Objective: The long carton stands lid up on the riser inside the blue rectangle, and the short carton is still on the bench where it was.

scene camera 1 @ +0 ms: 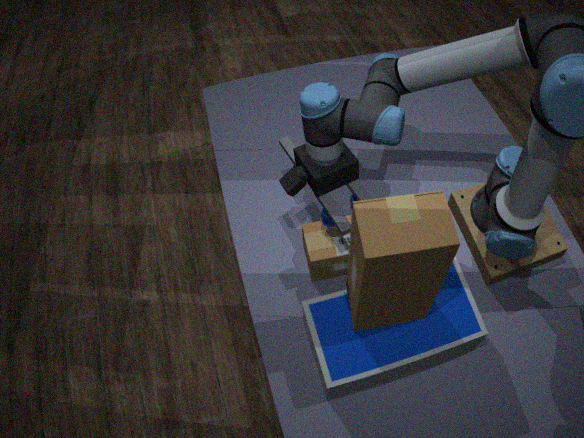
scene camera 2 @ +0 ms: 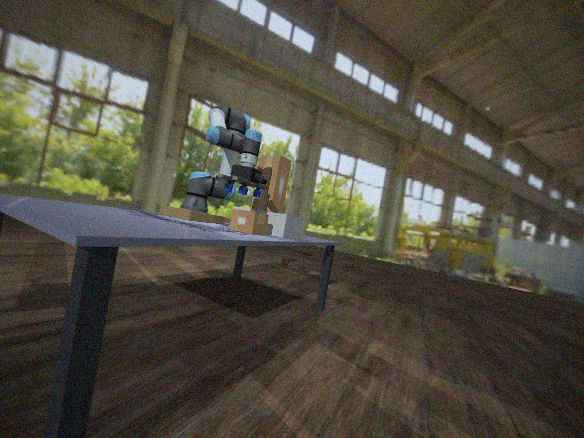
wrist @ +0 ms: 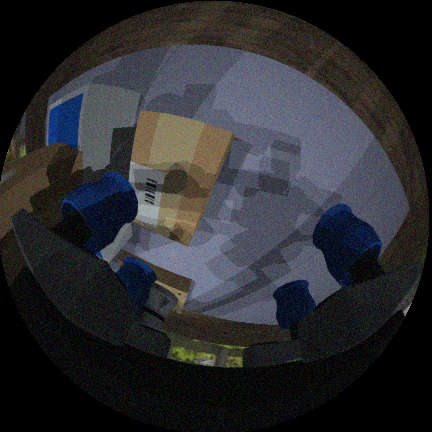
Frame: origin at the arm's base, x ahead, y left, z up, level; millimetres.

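Seen in the pictures: end effector, tool point: [scene camera 2: 242, 194] [wrist: 221, 260]; arm's base, origin of the base link: [scene camera 2: 193, 210] [wrist: 158, 292].
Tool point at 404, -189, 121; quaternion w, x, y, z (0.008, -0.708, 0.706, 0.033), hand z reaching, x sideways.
Pixels of each thing's top centre, then the offset from my tool point to it, as dx, dy, dz. Level surfaces: height alone.
- long carton, middle of its top: [scene camera 1: 407, 222] [scene camera 2: 275, 158] +11, +275, +256
- pale riser, middle of its top: [scene camera 1: 397, 319] [wrist: 63, 187] [scene camera 2: 268, 212] +7, +321, -53
- blue rectangle, middle of its top: [scene camera 1: 397, 319] [wrist: 63, 187] +7, +321, -53
- short carton, middle of its top: [wrist: 162, 184] [scene camera 1: 338, 236] [scene camera 2: 250, 211] +17, +75, -70
- bench, its level: dz -173
The long carton [scene camera 1: 400, 280] [scene camera 2: 281, 177] [wrist: 22, 172] stands upright on the pale riser [scene camera 1: 409, 358] [scene camera 2: 287, 226] [wrist: 107, 115], within the blue rectangle [scene camera 1: 350, 360] [wrist: 65, 125]. Its upper end shows a tape strip in scene camera 1. The short carton [scene camera 1: 322, 248] [scene camera 2: 248, 221] [wrist: 182, 140] sits on the bench beside the riser, with a barcode label on top, partly hidden behind the long carton in scene camera 1. My gripper [scene camera 1: 341, 207] [scene camera 2: 243, 190] [wrist: 220, 255] is open, its suction cups holding nothing. It hangs low beside the long carton, a little above the short carton's height.
The bench [scene camera 1: 260, 200] [scene camera 2: 150, 228] [wrist: 295, 105] carries the arm's wooden base board [scene camera 1: 550, 246] [scene camera 2: 172, 213], to the right of the long carton in scene camera 1. The long carton rises close beside the gripper's bars. The bench's left edge runs near the short carton.
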